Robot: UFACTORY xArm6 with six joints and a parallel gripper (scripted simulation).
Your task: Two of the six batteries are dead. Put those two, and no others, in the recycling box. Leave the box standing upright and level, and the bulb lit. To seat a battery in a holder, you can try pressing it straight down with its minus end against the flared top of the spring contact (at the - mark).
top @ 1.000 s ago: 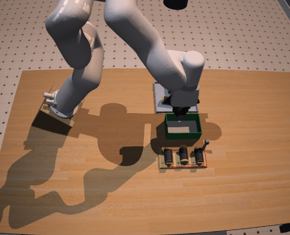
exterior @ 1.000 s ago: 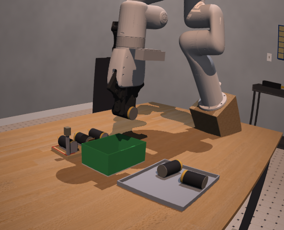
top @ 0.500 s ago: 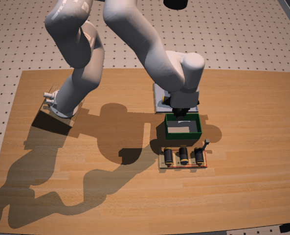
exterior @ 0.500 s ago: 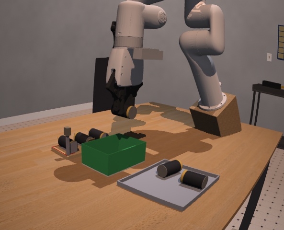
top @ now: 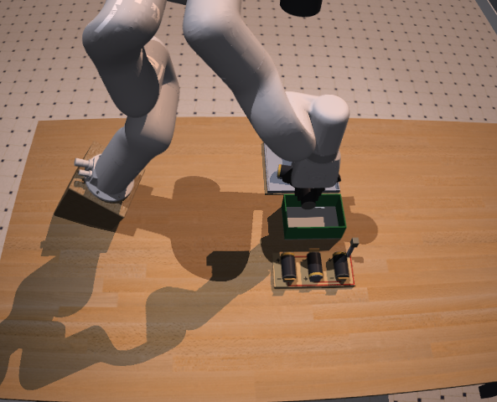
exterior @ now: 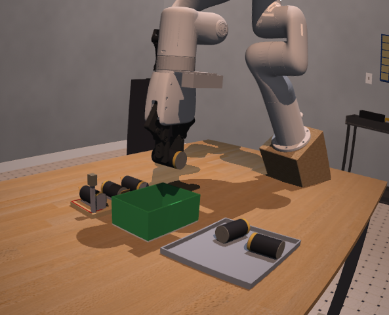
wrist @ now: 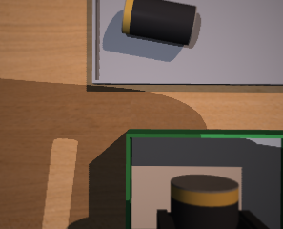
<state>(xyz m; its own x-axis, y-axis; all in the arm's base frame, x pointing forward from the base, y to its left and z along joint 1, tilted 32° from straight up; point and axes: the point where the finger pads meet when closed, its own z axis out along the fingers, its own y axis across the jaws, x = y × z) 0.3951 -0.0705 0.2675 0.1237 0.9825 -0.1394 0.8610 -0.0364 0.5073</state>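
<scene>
Right now the green recycling box is 30 mm ahead of my hand and 130 mm below it. Round my hand: grey tray: 50 mm ahead, 180 mm to the left, 140 mm below.
</scene>
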